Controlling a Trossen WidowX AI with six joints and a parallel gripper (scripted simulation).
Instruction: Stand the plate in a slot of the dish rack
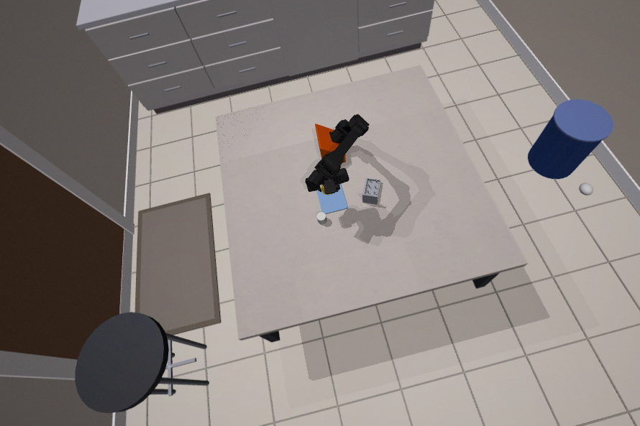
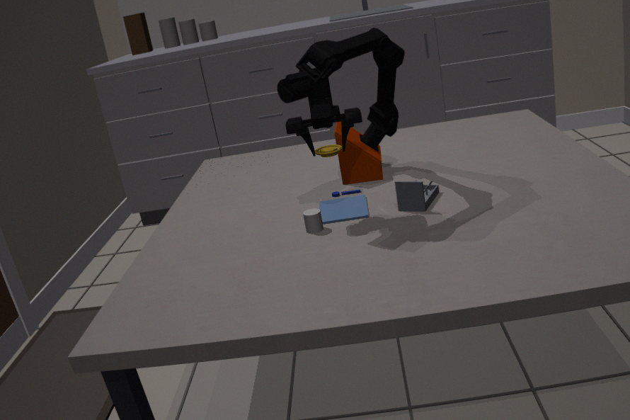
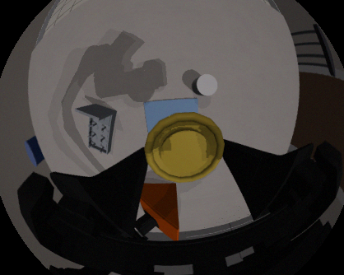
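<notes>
The grey dish rack is 210 mm to the left of my gripper tip, 150 mm below it and 20 mm behind it. The rest, counted from my gripper tip: yellow plate (10 mm above); then light blue flat pad (170 mm below, 40 mm behind, 10 mm to the left); then white cup (150 mm below, 70 mm to the right, 70 mm ahead).
</notes>
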